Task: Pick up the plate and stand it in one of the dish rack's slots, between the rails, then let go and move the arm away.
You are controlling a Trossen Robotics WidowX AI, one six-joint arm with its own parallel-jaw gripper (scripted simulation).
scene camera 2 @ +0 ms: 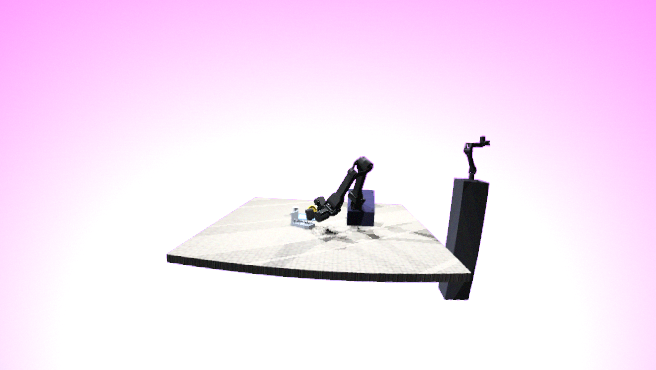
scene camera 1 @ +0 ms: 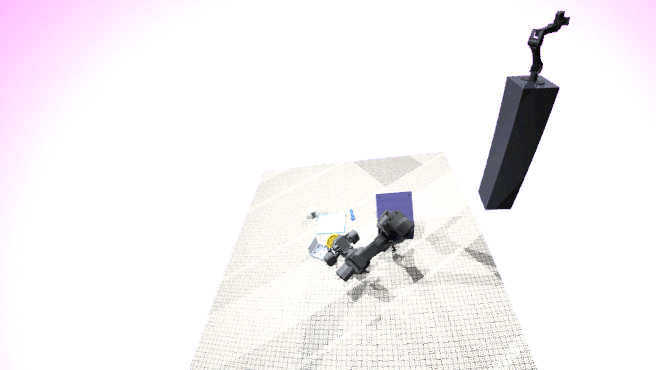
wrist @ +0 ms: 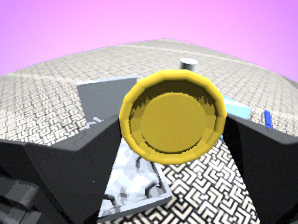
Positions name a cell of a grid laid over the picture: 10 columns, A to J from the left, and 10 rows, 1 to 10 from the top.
Labels:
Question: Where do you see a yellow plate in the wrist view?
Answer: F6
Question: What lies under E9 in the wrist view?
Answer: A grey dish rack.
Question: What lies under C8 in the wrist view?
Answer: The gripper.

